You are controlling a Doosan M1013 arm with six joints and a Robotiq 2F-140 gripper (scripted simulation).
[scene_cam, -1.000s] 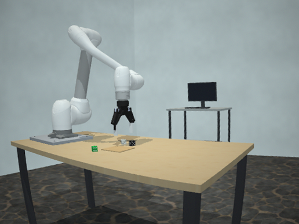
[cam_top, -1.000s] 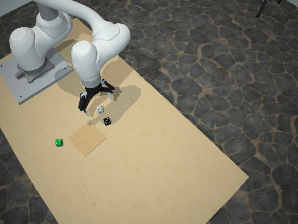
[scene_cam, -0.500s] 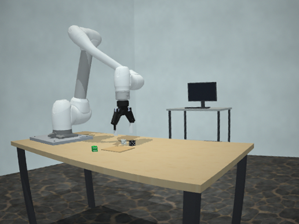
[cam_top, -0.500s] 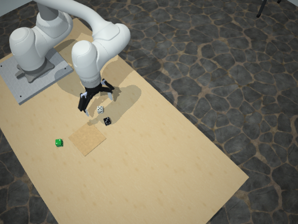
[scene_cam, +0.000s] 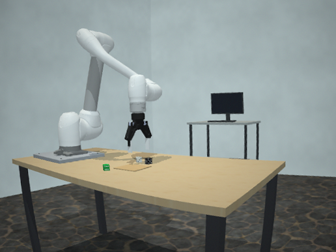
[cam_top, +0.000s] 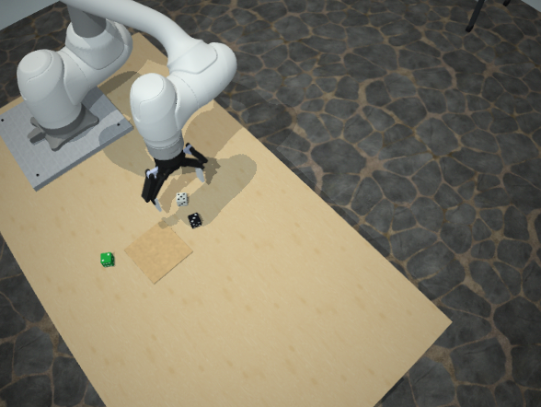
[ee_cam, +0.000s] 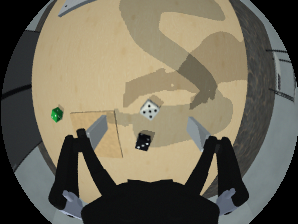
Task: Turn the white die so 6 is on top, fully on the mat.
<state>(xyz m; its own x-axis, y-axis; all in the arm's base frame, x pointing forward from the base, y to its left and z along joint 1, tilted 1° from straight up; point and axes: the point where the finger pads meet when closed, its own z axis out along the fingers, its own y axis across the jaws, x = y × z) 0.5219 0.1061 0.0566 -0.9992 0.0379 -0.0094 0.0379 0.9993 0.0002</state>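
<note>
The white die lies 10 mm behind my hand, 10 mm to the left of it and 60 mm below it. From my hand the other things lie so: green die 270 mm to the right, 60 mm below; tan mat 70 mm ahead, 140 mm to the right, 70 mm below; black die 70 mm ahead, 10 mm to the right, 60 mm below.
</note>
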